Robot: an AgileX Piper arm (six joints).
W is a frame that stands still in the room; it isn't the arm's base.
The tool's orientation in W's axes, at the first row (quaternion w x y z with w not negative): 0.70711, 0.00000, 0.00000, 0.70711
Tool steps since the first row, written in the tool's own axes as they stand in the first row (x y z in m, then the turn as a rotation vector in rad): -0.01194, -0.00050, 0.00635, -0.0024, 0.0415, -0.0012; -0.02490, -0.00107, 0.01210, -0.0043, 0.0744, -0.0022; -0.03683, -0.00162, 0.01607, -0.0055, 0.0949, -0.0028; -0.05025, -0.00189, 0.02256, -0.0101, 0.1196, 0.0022; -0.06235, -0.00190, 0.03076, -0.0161, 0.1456, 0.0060; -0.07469, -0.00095, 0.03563, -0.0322, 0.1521, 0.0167; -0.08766, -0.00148, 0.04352, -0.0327, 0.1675, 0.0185; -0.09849, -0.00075, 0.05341, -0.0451, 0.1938, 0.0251; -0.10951, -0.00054, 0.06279, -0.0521, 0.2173, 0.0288; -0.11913, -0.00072, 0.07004, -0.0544, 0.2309, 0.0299; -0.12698, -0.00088, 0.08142, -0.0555, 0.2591, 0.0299; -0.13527, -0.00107, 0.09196, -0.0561, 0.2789, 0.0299; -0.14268, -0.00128, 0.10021, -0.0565, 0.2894, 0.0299
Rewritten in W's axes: 0.00050, -0.01194, 0.00635, -0.0415, -0.0024, -0.0012; 0.00107, -0.02490, 0.01210, -0.0744, -0.0043, -0.0022; 0.00162, -0.03683, 0.01607, -0.0949, -0.0055, -0.0028; 0.00189, -0.05025, 0.02256, -0.1196, -0.0101, 0.0022; 0.00190, -0.06235, 0.03076, -0.1456, -0.0161, 0.0060; 0.00095, -0.07469, 0.03563, -0.1521, -0.0322, 0.0167; 0.00148, -0.08766, 0.04352, -0.1675, -0.0327, 0.0185; 0.00075, -0.09849, 0.05341, -0.1938, -0.0451, 0.0251; 0.00054, -0.10951, 0.06279, -0.2173, -0.0521, 0.0288; 0.00072, -0.11913, 0.07004, -0.2309, -0.0544, 0.0299; 0.00088, -0.12698, 0.08142, -0.2591, -0.0555, 0.0299; 0.00107, -0.13527, 0.09196, -0.2789, -0.0561, 0.0299; 0.00128, -0.14268, 0.10021, -0.2894, -0.0565, 0.0299
